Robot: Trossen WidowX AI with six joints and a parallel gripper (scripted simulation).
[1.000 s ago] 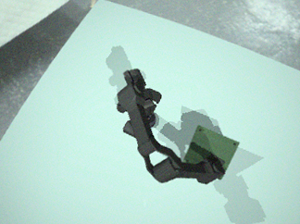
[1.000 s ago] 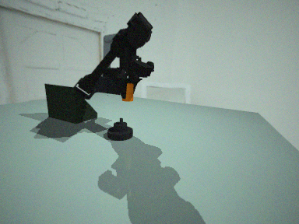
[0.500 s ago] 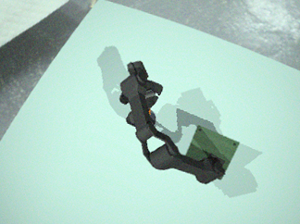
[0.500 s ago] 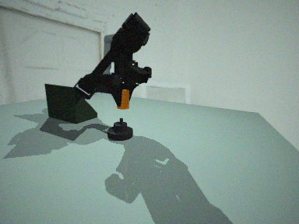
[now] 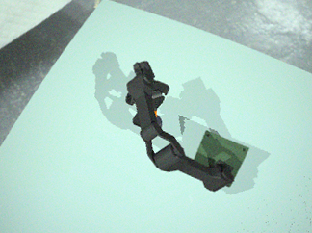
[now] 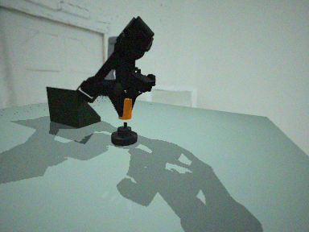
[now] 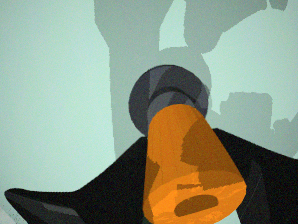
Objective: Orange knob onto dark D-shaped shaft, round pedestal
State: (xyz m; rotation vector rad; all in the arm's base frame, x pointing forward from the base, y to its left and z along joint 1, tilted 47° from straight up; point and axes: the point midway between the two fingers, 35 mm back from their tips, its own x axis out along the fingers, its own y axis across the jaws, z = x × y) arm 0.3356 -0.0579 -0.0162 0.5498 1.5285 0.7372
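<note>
The dark pedestal is 5 cm below my gripper tip. From my gripper tip the other things lie so: orange knob (2 cm above).
</note>
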